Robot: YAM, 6 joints.
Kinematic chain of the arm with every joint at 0, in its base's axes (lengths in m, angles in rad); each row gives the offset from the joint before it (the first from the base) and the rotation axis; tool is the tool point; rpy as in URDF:
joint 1: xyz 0 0 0.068 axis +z
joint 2: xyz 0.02 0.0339 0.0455 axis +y
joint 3: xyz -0.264 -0.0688 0 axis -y
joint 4: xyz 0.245 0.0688 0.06 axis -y
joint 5: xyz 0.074 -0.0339 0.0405 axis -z
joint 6: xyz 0.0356 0 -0.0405 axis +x
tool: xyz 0 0 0 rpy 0 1.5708 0
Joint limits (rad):
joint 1: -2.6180..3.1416
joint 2: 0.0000..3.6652
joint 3: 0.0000..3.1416
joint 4: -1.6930..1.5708
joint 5: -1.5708..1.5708
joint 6: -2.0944..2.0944
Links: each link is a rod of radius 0.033 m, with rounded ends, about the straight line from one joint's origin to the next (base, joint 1, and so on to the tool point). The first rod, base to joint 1, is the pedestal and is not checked.
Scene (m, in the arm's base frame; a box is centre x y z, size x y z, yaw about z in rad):
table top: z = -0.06
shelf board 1: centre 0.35 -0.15 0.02 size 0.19 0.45 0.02 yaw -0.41
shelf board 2: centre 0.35 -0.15 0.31 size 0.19 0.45 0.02 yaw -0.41
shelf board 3: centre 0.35 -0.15 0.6 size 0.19 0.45 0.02 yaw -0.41
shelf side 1: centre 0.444 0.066 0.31 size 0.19 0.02 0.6 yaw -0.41
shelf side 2: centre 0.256 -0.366 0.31 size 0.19 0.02 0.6 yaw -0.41
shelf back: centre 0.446 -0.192 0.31 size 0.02 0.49 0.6 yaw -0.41
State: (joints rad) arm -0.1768 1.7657 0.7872 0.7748 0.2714 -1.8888
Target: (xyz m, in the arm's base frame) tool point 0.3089 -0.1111 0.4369
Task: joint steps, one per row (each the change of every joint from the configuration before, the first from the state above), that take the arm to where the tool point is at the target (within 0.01 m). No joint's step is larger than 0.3 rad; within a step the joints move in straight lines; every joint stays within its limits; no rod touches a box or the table.
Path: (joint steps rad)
1: 0.0604 -0.2095 -0.1984 0.0297 0.0067 0.0000
2: 0.0604 -0.2094 -0.1984 0.0298 0.0067 0.0000
3: 0.0604 -0.2095 -0.1984 0.0297 0.0068 0.0000
4: -0.1104 -0.1469 0.2916 0.0402 -0.0013 0.0000
5: -0.1105 -0.1469 0.2916 0.0402 -0.0012 0.0000
6: -0.0330 0.2020 0.1422 -0.0243 -0.0040 0.0000
7: -0.0330 0.2019 0.1422 -0.0244 -0.0039 0.0000
8: -0.0331 0.2020 0.1422 -0.0243 -0.0040 0.0000

